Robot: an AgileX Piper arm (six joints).
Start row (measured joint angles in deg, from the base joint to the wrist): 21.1 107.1 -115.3 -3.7 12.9 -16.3
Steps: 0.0 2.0 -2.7 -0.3 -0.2 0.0; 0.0 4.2 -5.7 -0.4 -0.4 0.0; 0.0 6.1 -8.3 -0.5 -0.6 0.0; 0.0 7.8 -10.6 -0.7 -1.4 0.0; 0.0 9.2 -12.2 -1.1 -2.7 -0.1; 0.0 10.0 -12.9 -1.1 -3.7 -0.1; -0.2 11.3 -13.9 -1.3 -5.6 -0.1; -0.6 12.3 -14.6 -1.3 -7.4 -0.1; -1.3 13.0 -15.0 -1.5 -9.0 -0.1; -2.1 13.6 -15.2 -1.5 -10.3 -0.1; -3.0 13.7 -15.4 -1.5 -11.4 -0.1
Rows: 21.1 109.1 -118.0 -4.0 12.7 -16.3; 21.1 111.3 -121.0 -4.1 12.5 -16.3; 21.1 113.2 -123.6 -4.2 12.3 -16.3; 21.1 114.9 -125.9 -4.4 11.5 -16.3; 21.1 116.3 -127.5 -4.8 10.2 -16.4; 21.1 117.1 -128.2 -4.8 9.2 -16.4; 20.9 118.4 -129.2 -5.0 7.3 -16.4; 20.5 119.4 -129.9 -5.0 5.5 -16.4; 19.8 120.1 -130.3 -5.2 3.9 -16.4; 19.0 120.7 -130.5 -5.2 2.6 -16.4; 18.1 120.8 -130.7 -5.2 1.5 -16.4
